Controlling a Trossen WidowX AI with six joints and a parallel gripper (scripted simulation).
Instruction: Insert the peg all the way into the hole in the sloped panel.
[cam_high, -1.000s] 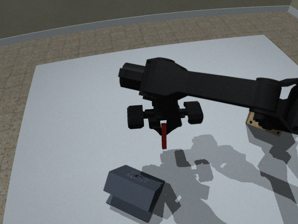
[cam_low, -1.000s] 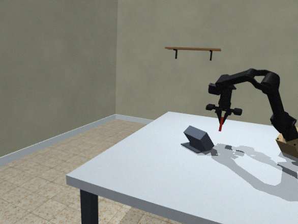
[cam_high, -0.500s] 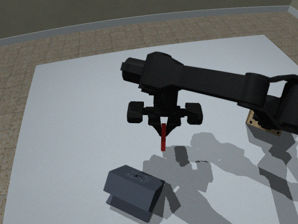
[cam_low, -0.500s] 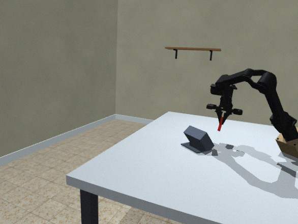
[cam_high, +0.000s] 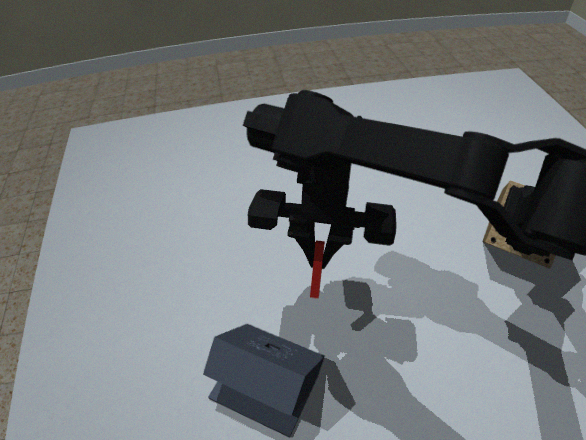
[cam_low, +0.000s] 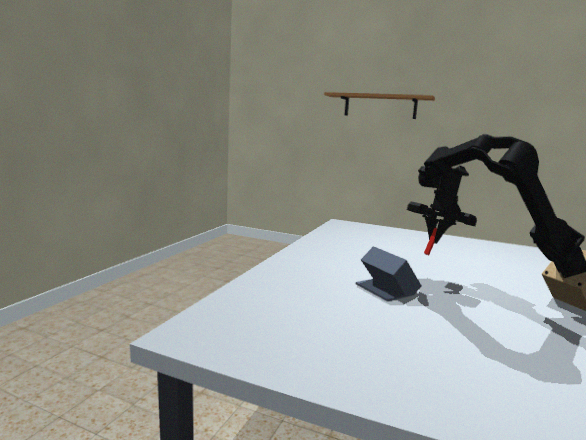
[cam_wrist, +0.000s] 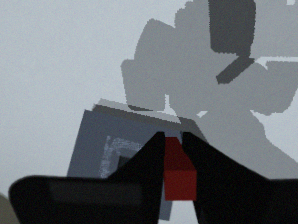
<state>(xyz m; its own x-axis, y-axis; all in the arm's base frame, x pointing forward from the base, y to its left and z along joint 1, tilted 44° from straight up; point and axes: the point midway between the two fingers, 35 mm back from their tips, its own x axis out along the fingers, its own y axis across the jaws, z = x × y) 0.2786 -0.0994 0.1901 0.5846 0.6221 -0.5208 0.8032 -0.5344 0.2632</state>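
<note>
Right now the flat base plate is 150 mm below my hand, 130 mm to the left of it and 100 mm ahead of it. Round my hand: red peg: 30 mm below, 20 mm to the left, 10 mm ahead.
</note>
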